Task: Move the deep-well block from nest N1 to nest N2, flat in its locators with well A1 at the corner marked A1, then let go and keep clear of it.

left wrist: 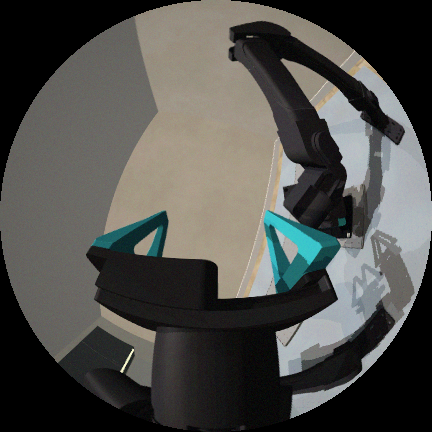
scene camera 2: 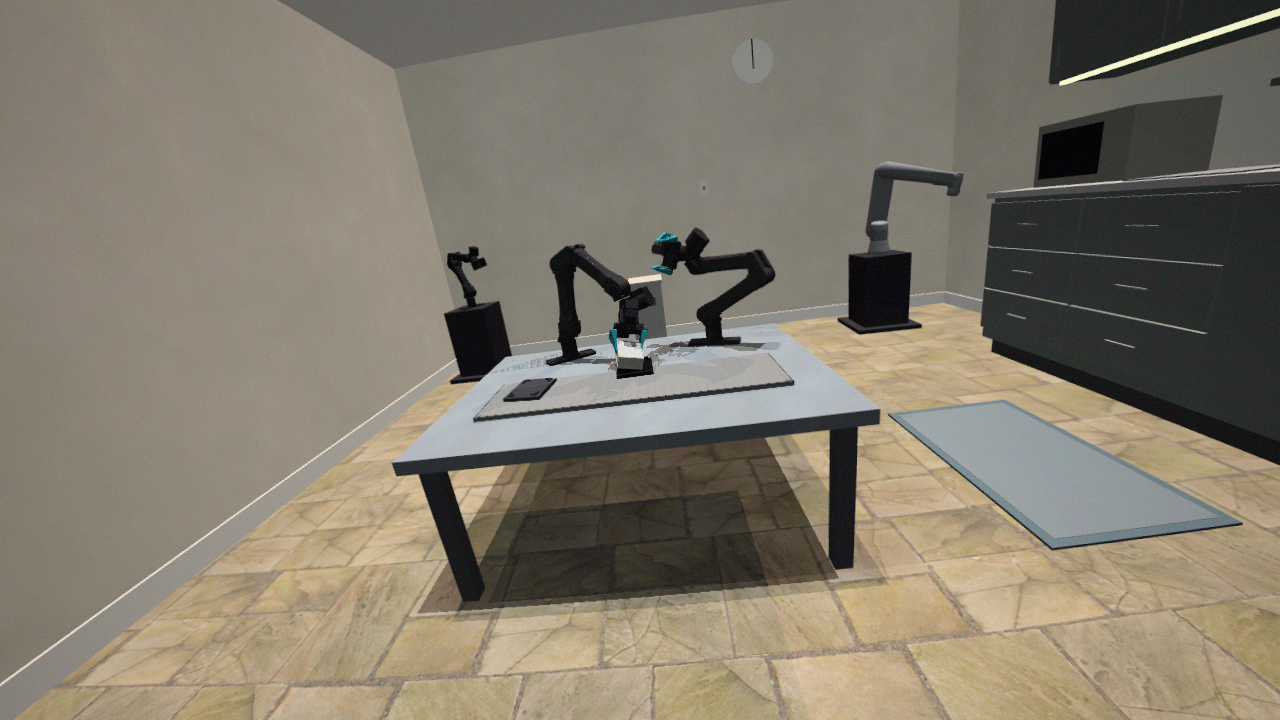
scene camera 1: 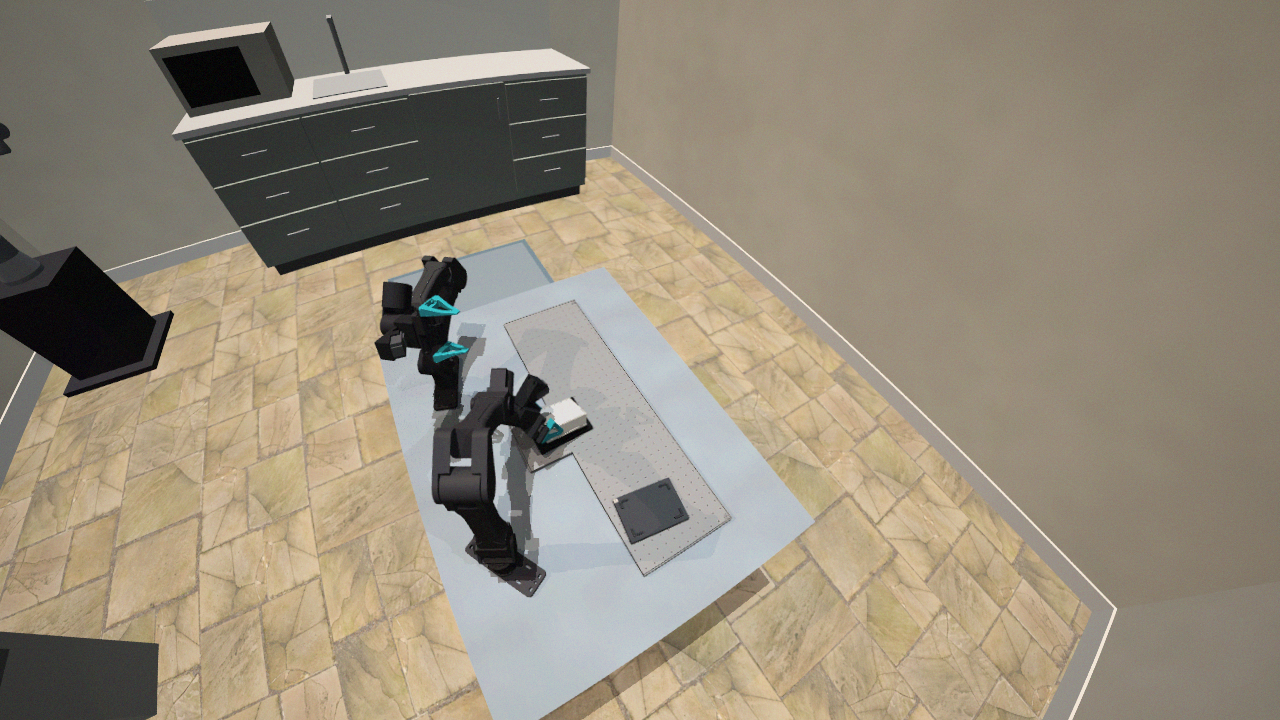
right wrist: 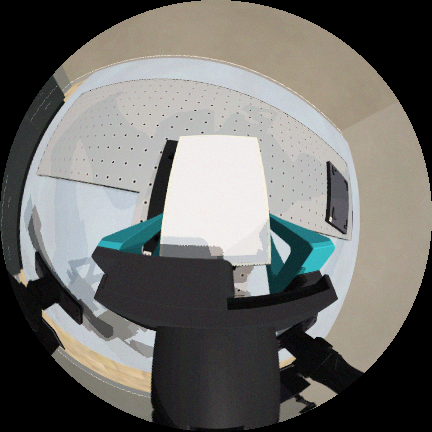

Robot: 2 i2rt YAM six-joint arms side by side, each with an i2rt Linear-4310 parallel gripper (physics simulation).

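Pixels of known places: left gripper, between the fingertips: [left wrist: 215,215] [scene camera 2: 654,254] [scene camera 1: 463,332]; right gripper, between the fingertips: [scene camera 2: 628,352] [scene camera 1: 553,423] [right wrist: 215,215]; left arm's base, origin of its link: [scene camera 2: 714,342] [scene camera 1: 447,383] [right wrist: 54,286]; right arm's base, origin of its link: [scene camera 2: 571,358] [scene camera 1: 505,562] [right wrist: 288,335].
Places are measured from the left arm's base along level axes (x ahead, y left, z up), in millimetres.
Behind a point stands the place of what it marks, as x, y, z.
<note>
The white deep-well block [scene camera 1: 569,412] @(362, -224, 84) [scene camera 2: 630,360] @(390, -204, 64) [right wrist: 215,190] @(328, -226, 88) is between the fingers of my right gripper [scene camera 1: 551,422] @(314, -239, 67) [scene camera 2: 629,341] @(314, -239, 67) [right wrist: 215,215] @(314, -239, 67), which is shut on it. The block is over the black nest [scene camera 1: 567,438] @(347, -270, 25) [scene camera 2: 637,371] @(386, -187, 25) [left wrist: 348,210] @(262, -255, 25) [right wrist: 161,180] @(326, -165, 25); a strip of this nest shows left of it in the right wrist view. I cannot tell whether they touch. The dark grey nest [scene camera 1: 650,511] @(521, -518, 25) [scene camera 2: 529,388] @(532, -511, 25) [right wrist: 338,197] @(515, -499, 25) is empty, with corner brackets. Nest labels and well A1 are unreadable. My left gripper [scene camera 1: 461,330] @(146, -157, 374) [scene camera 2: 657,253] @(146, -157, 374) [left wrist: 215,215] @(146, -157, 374) is open and empty, raised away from both nests.
Both nests stand on a perforated grey board [scene camera 1: 617,394] @(518, -143, 13) [scene camera 2: 716,380] @(446, 82, 14) [right wrist: 115,145] @(342, -53, 13) on the pale blue table [scene camera 1: 742,465] @(821, -443, 0) [scene camera 2: 805,394] @(515, 327, 0). The left arm stands beside the right arm on the same table side. A counter [scene camera 1: 384,152] stands beyond the table.
</note>
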